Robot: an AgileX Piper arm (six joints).
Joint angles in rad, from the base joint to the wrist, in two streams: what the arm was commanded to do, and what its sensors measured. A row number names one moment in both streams.
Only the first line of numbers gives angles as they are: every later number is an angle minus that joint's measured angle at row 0.
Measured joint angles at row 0:
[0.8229 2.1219 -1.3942 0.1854 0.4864 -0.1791]
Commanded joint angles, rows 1 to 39:
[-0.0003 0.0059 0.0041 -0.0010 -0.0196 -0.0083]
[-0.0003 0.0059 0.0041 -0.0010 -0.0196 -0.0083]
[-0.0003 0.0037 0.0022 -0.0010 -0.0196 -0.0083]
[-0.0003 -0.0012 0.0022 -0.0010 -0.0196 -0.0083]
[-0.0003 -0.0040 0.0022 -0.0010 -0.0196 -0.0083]
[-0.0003 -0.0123 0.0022 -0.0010 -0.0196 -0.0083]
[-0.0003 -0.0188 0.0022 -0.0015 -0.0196 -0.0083]
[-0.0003 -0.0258 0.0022 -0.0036 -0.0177 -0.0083]
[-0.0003 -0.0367 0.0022 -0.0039 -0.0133 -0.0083]
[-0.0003 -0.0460 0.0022 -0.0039 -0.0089 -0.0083]
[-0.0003 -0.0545 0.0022 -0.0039 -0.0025 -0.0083]
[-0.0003 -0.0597 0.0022 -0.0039 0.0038 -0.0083]
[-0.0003 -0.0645 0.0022 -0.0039 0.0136 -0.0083]
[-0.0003 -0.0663 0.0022 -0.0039 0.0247 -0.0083]
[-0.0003 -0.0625 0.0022 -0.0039 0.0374 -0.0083]
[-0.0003 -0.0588 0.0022 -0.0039 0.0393 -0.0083]
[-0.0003 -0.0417 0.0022 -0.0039 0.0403 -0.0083]
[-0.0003 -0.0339 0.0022 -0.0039 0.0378 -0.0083]
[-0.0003 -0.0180 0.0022 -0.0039 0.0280 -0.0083]
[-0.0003 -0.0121 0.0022 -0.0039 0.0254 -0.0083]
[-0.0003 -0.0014 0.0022 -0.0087 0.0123 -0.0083]
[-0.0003 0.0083 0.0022 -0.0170 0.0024 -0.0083]
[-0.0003 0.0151 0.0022 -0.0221 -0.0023 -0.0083]
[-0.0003 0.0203 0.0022 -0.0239 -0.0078 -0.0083]
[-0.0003 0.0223 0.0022 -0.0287 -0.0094 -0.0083]
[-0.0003 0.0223 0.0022 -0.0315 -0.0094 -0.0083]
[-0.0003 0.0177 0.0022 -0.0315 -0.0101 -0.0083]
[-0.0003 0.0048 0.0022 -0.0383 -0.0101 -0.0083]
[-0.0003 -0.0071 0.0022 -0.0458 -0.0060 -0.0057]
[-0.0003 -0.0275 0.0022 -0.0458 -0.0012 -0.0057]
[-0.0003 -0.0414 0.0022 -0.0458 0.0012 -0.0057]
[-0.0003 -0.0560 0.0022 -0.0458 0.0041 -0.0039]
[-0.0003 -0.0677 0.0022 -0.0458 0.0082 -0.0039]
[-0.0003 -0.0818 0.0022 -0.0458 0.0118 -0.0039]
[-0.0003 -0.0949 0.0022 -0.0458 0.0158 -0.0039]
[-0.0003 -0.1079 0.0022 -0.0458 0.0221 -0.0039]
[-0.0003 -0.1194 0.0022 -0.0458 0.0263 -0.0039]
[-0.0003 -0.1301 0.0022 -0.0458 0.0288 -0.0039]
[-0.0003 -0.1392 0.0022 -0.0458 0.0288 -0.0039]
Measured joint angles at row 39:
[0.0000 -0.0943 0.0000 -0.0376 0.0126 -0.0013]
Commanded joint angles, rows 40 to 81:
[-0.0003 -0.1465 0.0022 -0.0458 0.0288 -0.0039]
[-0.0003 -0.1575 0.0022 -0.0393 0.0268 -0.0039]
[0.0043 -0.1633 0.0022 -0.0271 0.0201 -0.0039]
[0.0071 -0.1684 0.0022 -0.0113 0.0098 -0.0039]
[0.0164 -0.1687 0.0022 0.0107 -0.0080 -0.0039]
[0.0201 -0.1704 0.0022 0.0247 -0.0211 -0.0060]
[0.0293 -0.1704 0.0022 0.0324 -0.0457 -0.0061]
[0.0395 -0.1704 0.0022 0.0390 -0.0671 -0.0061]
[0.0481 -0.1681 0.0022 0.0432 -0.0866 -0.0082]
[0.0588 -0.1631 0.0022 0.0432 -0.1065 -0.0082]
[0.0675 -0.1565 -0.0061 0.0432 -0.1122 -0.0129]
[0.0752 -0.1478 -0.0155 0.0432 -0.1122 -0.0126]
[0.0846 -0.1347 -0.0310 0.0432 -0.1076 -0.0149]
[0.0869 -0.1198 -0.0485 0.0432 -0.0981 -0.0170]
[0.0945 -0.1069 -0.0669 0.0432 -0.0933 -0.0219]
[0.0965 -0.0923 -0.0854 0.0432 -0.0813 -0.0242]
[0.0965 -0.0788 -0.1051 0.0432 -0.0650 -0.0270]
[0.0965 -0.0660 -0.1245 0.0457 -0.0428 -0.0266]
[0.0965 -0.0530 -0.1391 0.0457 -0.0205 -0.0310]
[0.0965 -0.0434 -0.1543 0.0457 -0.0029 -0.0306]
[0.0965 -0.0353 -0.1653 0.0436 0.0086 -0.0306]
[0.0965 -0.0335 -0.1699 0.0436 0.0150 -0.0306]
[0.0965 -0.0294 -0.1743 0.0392 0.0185 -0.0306]
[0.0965 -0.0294 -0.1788 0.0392 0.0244 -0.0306]
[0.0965 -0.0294 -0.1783 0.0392 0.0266 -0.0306]
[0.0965 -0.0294 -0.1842 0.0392 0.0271 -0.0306]
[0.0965 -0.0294 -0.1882 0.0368 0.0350 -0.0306]
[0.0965 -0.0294 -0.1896 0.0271 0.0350 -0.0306]
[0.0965 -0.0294 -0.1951 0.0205 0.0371 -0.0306]
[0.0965 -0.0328 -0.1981 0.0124 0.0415 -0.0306]
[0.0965 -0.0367 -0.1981 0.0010 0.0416 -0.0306]
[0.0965 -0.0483 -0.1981 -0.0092 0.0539 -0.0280]
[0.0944 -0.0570 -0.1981 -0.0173 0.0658 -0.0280]
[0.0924 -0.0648 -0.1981 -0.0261 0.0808 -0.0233]
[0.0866 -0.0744 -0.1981 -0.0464 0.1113 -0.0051]
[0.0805 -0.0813 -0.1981 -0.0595 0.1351 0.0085]
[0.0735 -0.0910 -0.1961 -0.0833 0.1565 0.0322]
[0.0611 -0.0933 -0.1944 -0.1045 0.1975 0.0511]
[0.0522 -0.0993 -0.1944 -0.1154 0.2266 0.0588]
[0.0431 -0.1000 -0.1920 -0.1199 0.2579 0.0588]
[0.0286 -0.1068 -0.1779 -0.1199 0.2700 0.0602]
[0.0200 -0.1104 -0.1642 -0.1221 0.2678 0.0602]
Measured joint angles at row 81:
[0.0627 -0.0866 -0.1913 -0.0884 0.2075 0.0409]
